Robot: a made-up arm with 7 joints. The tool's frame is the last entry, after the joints.
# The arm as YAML. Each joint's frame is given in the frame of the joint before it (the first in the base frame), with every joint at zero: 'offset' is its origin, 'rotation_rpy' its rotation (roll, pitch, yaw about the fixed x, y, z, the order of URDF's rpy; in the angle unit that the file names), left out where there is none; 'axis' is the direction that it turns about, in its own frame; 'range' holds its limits. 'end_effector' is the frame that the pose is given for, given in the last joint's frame.
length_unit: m
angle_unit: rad
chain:
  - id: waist
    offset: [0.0, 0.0, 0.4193]
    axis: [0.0, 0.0, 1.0]
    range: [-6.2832, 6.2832]
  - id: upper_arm
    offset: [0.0, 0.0, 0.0]
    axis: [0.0, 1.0, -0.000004]
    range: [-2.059, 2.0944]
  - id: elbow
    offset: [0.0, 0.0, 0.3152]
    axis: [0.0, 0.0, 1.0]
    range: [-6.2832, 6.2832]
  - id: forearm
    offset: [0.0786, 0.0, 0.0]
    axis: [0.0, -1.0, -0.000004]
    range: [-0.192, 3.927]
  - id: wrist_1
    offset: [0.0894, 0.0, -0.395]
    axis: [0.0, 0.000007, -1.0]
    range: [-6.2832, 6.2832]
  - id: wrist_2
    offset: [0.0, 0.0, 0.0]
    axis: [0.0, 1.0, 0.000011]
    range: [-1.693, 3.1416]
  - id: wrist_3
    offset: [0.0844, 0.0, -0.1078]
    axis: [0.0, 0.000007, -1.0]
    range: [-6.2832, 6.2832]
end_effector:
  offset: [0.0, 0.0, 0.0]
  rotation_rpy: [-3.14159, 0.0, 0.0]
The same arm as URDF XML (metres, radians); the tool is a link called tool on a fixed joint. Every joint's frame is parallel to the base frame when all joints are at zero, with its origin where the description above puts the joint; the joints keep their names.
<robot name="arm">
  <joint name="waist" type="revolute">
    <parent link="base_link"/>
    <child link="link1"/>
    <origin xyz="0.0000 0.0000 0.4193"/>
    <axis xyz="0 0 1"/>
    <limit lower="-6.2832" upper="6.2832"/>
  </joint>
  <joint name="upper_arm" type="revolute">
    <parent link="link1"/>
    <child link="link2"/>
    <origin xyz="0.0000 0.0000 0.0000"/>
    <axis xyz="0 1 0"/>
    <limit lower="-2.0590" upper="2.0944"/>
  </joint>
  <joint name="elbow" type="revolute">
    <parent link="link2"/>
    <child link="link3"/>
    <origin xyz="0.0000 0.0000 0.3152"/>
    <axis xyz="0 0 1"/>
    <limit lower="-6.2832" upper="6.2832"/>
  </joint>
  <joint name="forearm" type="revolute">
    <parent link="link3"/>
    <child link="link4"/>
    <origin xyz="0.0786 0.0000 0.0000"/>
    <axis xyz="0 -1 0"/>
    <limit lower="-0.1920" upper="3.9270"/>
  </joint>
  <joint name="wrist_1" type="revolute">
    <parent link="link4"/>
    <child link="link5"/>
    <origin xyz="0.0894 0.0000 -0.3950"/>
    <axis xyz="0 0 -1"/>
    <limit lower="-6.2832" upper="6.2832"/>
  </joint>
  <joint name="wrist_2" type="revolute">
    <parent link="link5"/>
    <child link="link6"/>
    <origin xyz="0.0000 0.0000 0.0000"/>
    <axis xyz="0 1 0"/>
    <limit lower="-1.6930" upper="3.1416"/>
  </joint>
  <joint name="wrist_3" type="revolute">
    <parent link="link6"/>
    <child link="link7"/>
    <origin xyz="0.0844 0.0000 -0.1078"/>
    <axis xyz="0 0 -1"/>
    <limit lower="-6.2832" upper="6.2832"/>
  </joint>
  <joint name="tool_joint" type="fixed">
    <parent link="link7"/>
    <child link="tool"/>
    <origin xyz="0.0000 0.0000 0.0000" rpy="-3.1416 0.0000 0.0000"/>
  </joint>
  <link name="base_link"/>
  <link name="link1"/>
  <link name="link2"/>
  <link name="link3"/>
  <link name="link4"/>
  <link name="link5"/>
  <link name="link6"/>
  <link name="link7"/>
  <link name="tool"/>
</robot>

